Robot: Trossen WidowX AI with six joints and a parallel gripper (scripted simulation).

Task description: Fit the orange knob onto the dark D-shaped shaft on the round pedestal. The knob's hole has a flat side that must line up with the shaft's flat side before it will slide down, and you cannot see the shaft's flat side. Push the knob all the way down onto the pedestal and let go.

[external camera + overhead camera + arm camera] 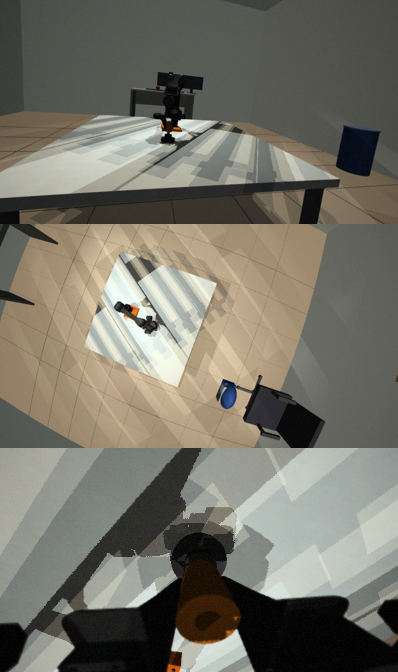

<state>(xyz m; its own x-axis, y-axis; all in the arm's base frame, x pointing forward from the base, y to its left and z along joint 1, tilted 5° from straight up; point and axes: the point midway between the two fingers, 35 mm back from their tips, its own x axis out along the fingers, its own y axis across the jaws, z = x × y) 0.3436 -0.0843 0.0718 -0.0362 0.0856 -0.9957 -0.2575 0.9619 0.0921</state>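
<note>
Right now the orange knob is 20 mm above my gripper tip. From my gripper tip the other things lie so: round dark pedestal (40 mm below).
</note>
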